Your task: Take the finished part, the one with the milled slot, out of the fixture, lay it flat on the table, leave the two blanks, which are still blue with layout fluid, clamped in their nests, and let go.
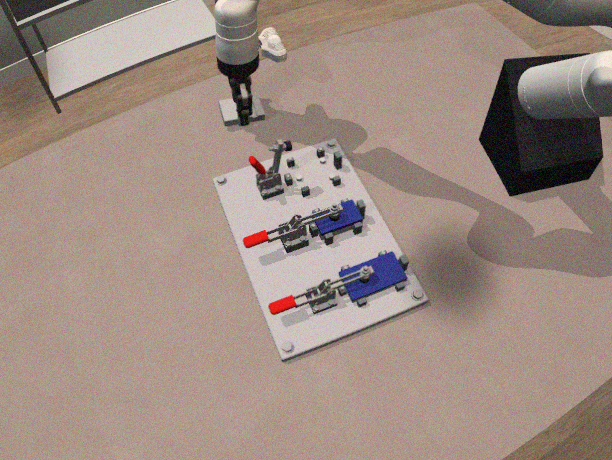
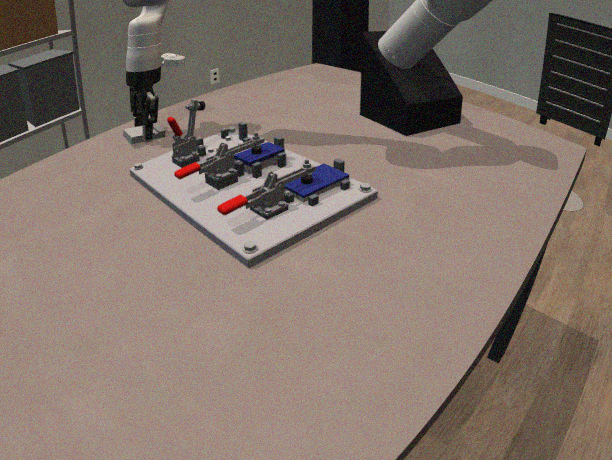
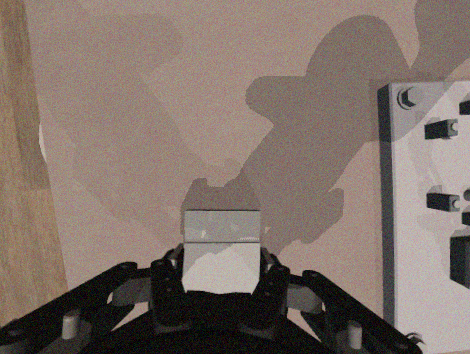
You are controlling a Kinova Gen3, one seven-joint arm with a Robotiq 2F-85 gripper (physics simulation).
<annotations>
My gripper shows in image 1, in image 2 [143, 136] and in image 3. The same spot on my gripper: [image 1: 245, 119] is [image 3: 279, 262].
</annotations>
